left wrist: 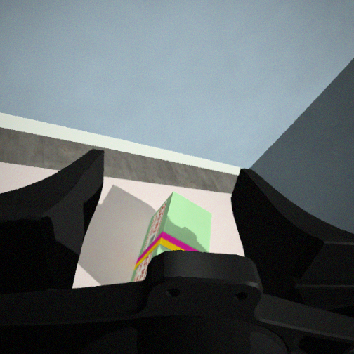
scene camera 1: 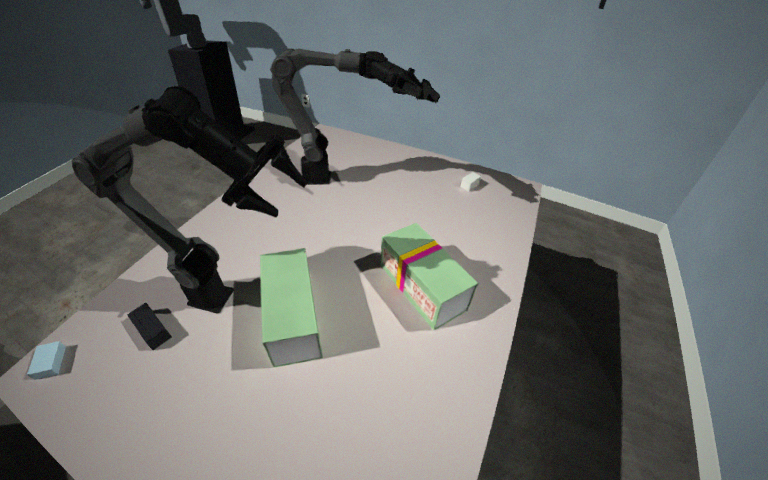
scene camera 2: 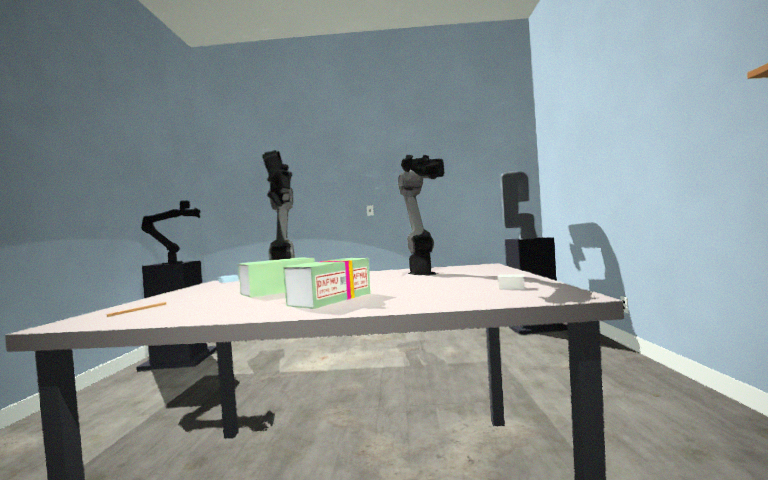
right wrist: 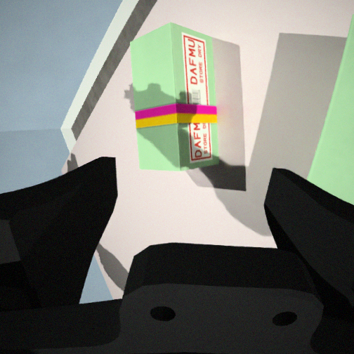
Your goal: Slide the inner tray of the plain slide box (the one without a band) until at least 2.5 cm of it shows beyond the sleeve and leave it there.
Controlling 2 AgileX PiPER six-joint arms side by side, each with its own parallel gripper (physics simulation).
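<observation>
The plain green slide box [scene camera 1: 286,294] [scene camera 2: 263,278] [right wrist: 337,145] lies on the pink table, without a band. The pale end of its tray [scene camera 1: 294,349] [scene camera 2: 244,279] looks about level with the sleeve's rim; its other end is hidden. The banded green box [scene camera 1: 436,271] [scene camera 2: 327,285] [left wrist: 192,220] [right wrist: 155,75] lies apart from it, with a magenta and yellow band and red print. My right gripper [scene camera 1: 291,198] [right wrist: 192,181] is open and empty, raised above the table behind the plain box in scene camera 1. My left gripper [left wrist: 171,175] is open and empty, high above the table's far side.
A white block [scene camera 1: 470,181] [scene camera 2: 510,281] lies near the far edge in scene camera 1. A black block [scene camera 1: 149,326] and a light blue block [scene camera 1: 47,360] [scene camera 2: 228,278] lie at the left. A thin orange stick [scene camera 2: 137,309] shows in scene camera 2.
</observation>
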